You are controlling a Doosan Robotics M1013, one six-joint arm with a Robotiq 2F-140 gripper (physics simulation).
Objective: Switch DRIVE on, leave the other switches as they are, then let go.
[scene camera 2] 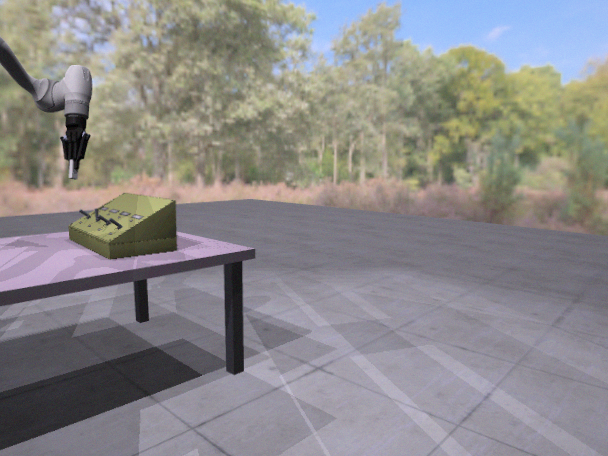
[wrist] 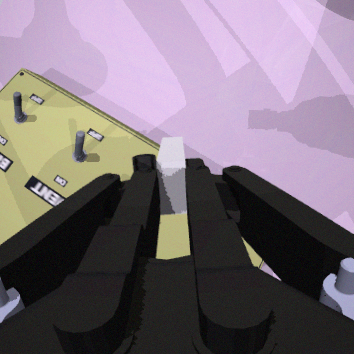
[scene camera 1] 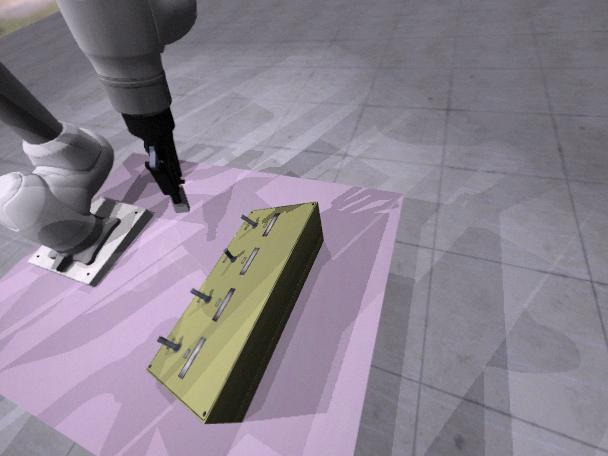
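Pixels of known places: gripper, between the fingertips: [scene camera 2: 73, 178] [wrist: 173, 155] [scene camera 1: 183, 210]; arm's base, origin of its link: [scene camera 1: 86, 238].
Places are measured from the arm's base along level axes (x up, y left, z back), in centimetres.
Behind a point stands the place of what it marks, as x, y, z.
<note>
The olive switch box [scene camera 1: 257, 295] {13.7, -13.3, -73.6} [scene camera 2: 150, 225] {6.8, -34.4, -62.9} [wrist: 55, 120] {4.8, -20.3, -54.7} carries a row of levers. The DRIVE lever [scene camera 1: 229, 255] {8.7, -2.6, -60.2} [scene camera 2: 98, 215] {9.5, -13.9, -54.5}, second from the far end in scene camera 1, stands steeper than the others, toward the name-plate side; in the wrist view it is hidden behind the fingers. The LAMP lever [scene camera 1: 249, 220] {8.1, 9.6, -61.3}, VENT lever [scene camera 1: 201, 295] {8.0, -14.0, -57.2} [wrist: 80, 145] {8.4, -13.4, -56.4} and BRAKE lever [scene camera 1: 169, 343] {8.1, -25.7, -54.9} [wrist: 19, 107] {7.9, -25.2, -54.5} lean toward the OFF side. My gripper [scene camera 1: 182, 206] {22.7, 0.5, -52.5} [scene camera 2: 73, 176] {22.7, 0.5, -52.5} [wrist: 173, 155] {22.7, 0.5, -52.5} is shut and empty, raised on the box's lever side, near its LAMP end, touching no lever.
The box rests on the pink table top [scene camera 1: 345, 350] {-3.5, -17.1, -92.7} [scene camera 2: 210, 247] {-3.4, -40.4, -85.1} [wrist: 215, 30] {-3.4, -2.8, -31.2}. The arm's pale base plate [scene camera 1: 131, 220] {0.5, 9.2, -12.9} is at the left in scene camera 1. The table edge runs behind the box's back side.
</note>
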